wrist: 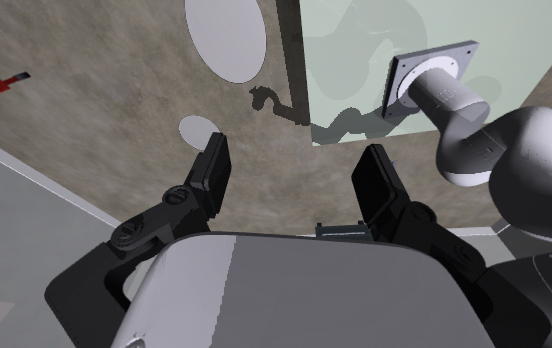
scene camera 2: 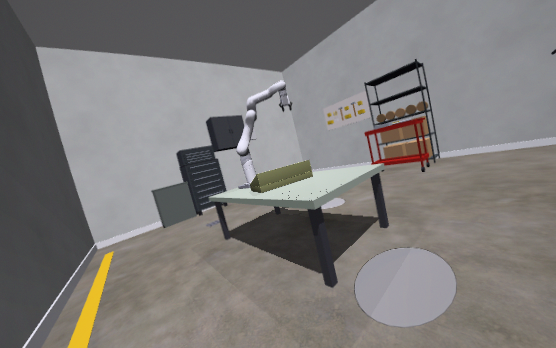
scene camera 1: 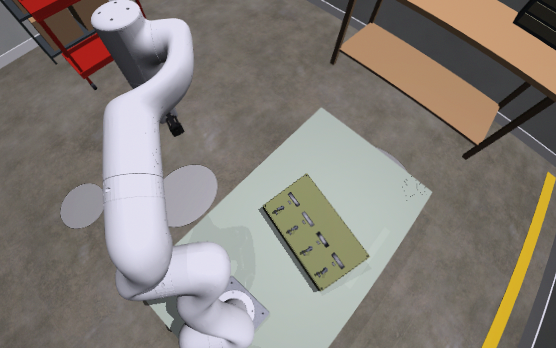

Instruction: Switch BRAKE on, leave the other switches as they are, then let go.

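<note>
An olive switch panel point(scene camera 1: 327, 215) point(scene camera 2: 284, 175) rests on the pale green table point(scene camera 1: 320, 135) point(scene camera 2: 350, 176) point(wrist: 345, 135). In scene camera 1 it bears a row of small toggle switches, with a label plate beside each. The labels are too small to read, so I cannot tell which switch is BRAKE or how each lever stands. The panel does not show in the wrist view. My gripper point(scene camera 2: 286, 109) point(wrist: 294, 155) is open and empty, high above and off to the side of the table, well away from the panel. In scene camera 1 the arm hides most of it.
The arm's base plate point(scene camera 1: 262, 313) point(wrist: 392, 85) is fixed on the table near the panel. A wooden workbench point(scene camera 1: 420, 80) stands beyond the table. A red cart point(scene camera 1: 90, 62) point(scene camera 2: 395, 126) and a black shelf rack point(scene camera 2: 431, 107) stand farther off.
</note>
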